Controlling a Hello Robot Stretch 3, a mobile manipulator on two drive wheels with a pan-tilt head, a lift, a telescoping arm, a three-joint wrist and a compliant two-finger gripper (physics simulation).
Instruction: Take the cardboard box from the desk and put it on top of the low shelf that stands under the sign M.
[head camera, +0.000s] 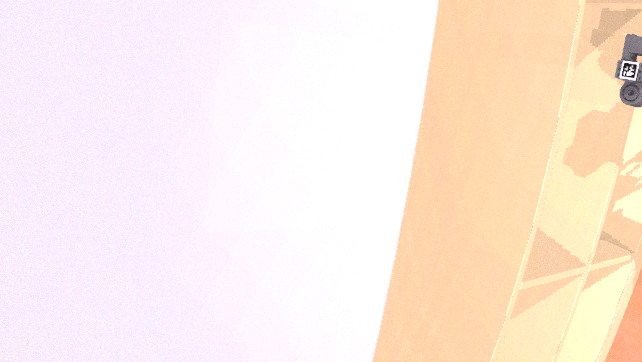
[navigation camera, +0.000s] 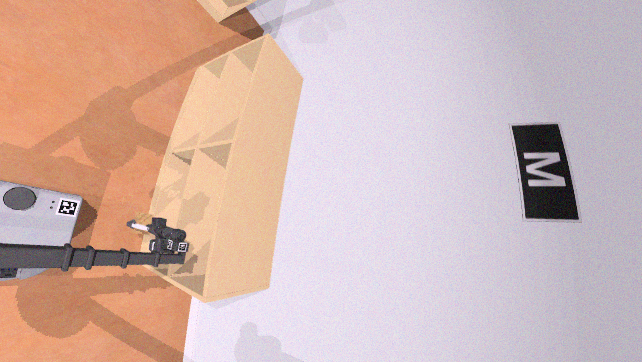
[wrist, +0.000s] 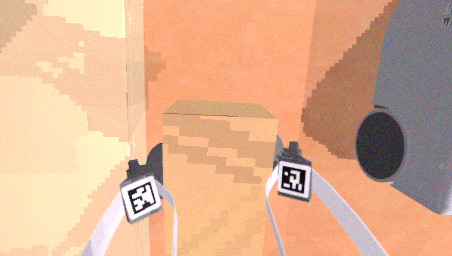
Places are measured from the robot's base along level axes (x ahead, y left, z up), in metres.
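Where they show: gripper, fingertip midpoint: (navigation camera: 139, 223); robot's base, link origin: (navigation camera: 20, 197).
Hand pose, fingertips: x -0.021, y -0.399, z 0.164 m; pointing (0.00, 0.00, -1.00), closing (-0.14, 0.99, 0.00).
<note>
Each offset is from my fingertips to the top centre of the thing. "*": to the spot under its first point. Level surfaces: height alone.
The cardboard box @(dz +0.058, dx +0.003, dy +0.000 m) (navigation camera: 144, 217) (wrist: 215, 190) is between the two fingers of my gripper (navigation camera: 138, 221) (wrist: 215, 154), which is shut on it. In the navigation camera view they are off the open front side of the low shelf @(dz +0.446 m) (navigation camera: 257, 170) (head camera: 465, 175) (wrist: 45, 130), not over its top board. In the wrist view the shelf is at the left and floor shows beyond the box. The black sign M @(dz +1.688, dx +0.389, dy -0.487 m) (navigation camera: 545, 202) is on the wall beside the shelf's long back edge. In the head view part of the wrist shows at the right edge; the fingers and box do not. The desk does not show.
My grey base (navigation camera: 37, 220) (wrist: 415, 90) stands on the orange floor @(dz -0.164 m) (navigation camera: 50, 60), before the shelf. The dark arm (navigation camera: 105, 256) reaches from it to the shelf's near end. Another wooden piece @(* dz -0.084, dx +1.487, dy -0.035 m) (navigation camera: 222, 9) shows at the top. The pale wall (navigation camera: 400, 175) runs behind the shelf.
</note>
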